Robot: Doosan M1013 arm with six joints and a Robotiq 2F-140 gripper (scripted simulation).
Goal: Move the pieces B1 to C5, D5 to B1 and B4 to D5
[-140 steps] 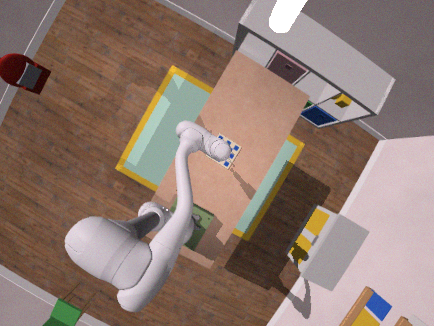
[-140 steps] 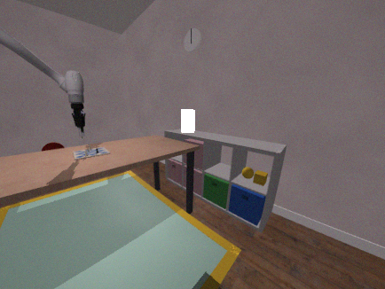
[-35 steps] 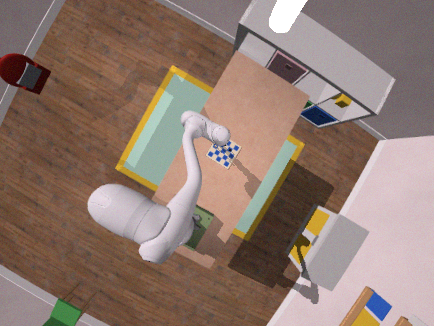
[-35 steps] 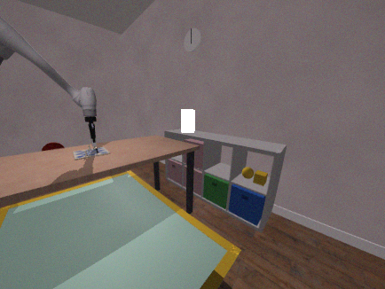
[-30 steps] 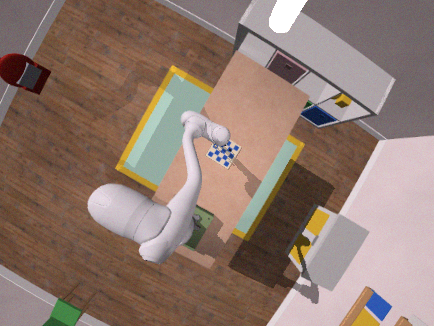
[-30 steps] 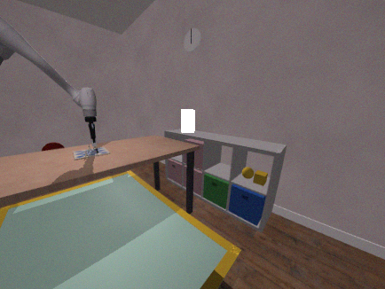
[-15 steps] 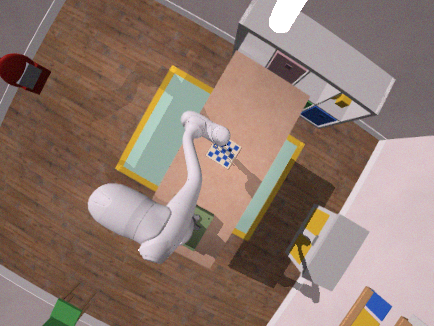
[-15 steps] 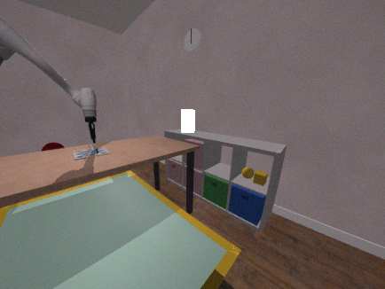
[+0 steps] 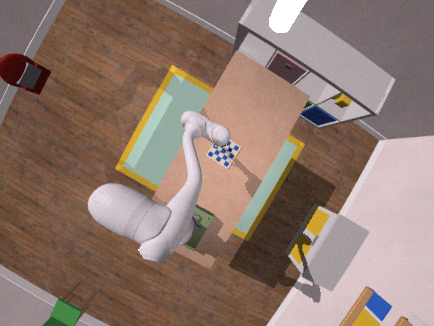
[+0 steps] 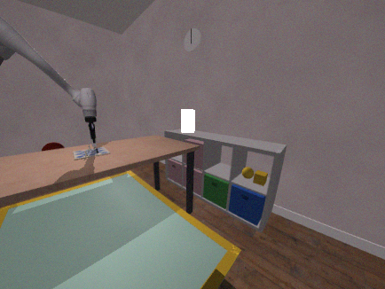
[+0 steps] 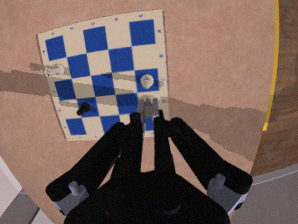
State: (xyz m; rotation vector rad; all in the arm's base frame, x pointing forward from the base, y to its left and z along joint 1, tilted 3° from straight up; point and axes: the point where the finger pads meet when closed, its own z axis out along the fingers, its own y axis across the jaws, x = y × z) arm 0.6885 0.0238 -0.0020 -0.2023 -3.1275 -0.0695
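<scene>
My gripper is now 7 cm to the left of the chessboard, 6 cm above it and 5 cm past it. Round my hand: dark chess piece 12 cm to the right, 4 cm below, 2 cm behind.
</scene>
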